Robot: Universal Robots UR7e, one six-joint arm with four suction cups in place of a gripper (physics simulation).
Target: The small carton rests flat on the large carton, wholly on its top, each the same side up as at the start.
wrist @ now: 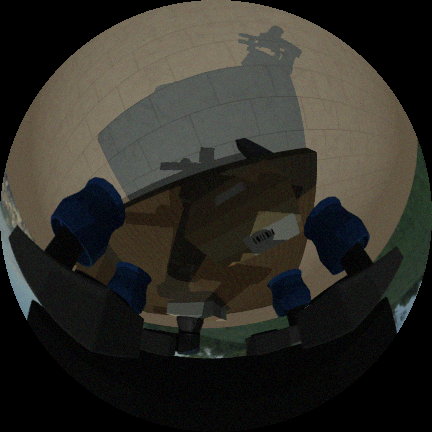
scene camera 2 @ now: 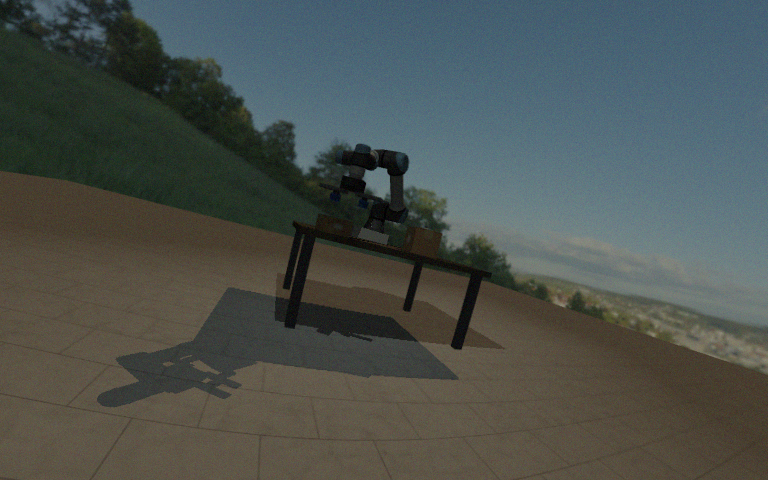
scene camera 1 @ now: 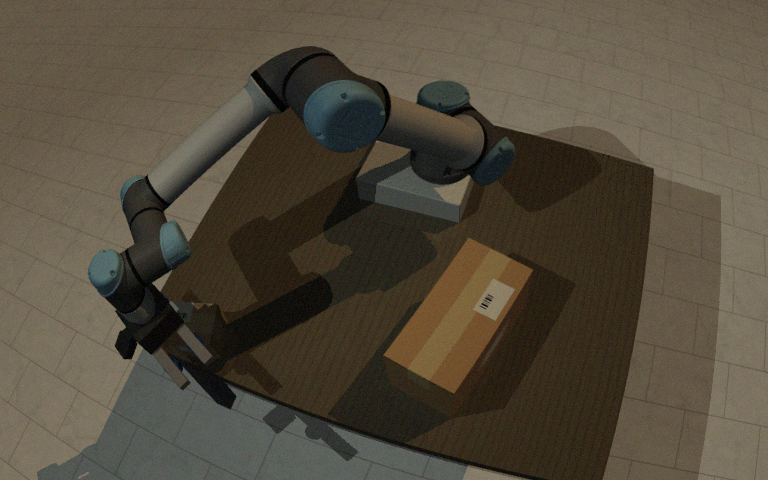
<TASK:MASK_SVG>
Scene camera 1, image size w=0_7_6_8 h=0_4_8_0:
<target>large carton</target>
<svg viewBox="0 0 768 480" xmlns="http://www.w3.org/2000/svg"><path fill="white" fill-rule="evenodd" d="M470 238L467 239L436 285L383 355L390 385L450 418L454 417L524 309L533 274L533 269Z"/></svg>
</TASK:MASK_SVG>
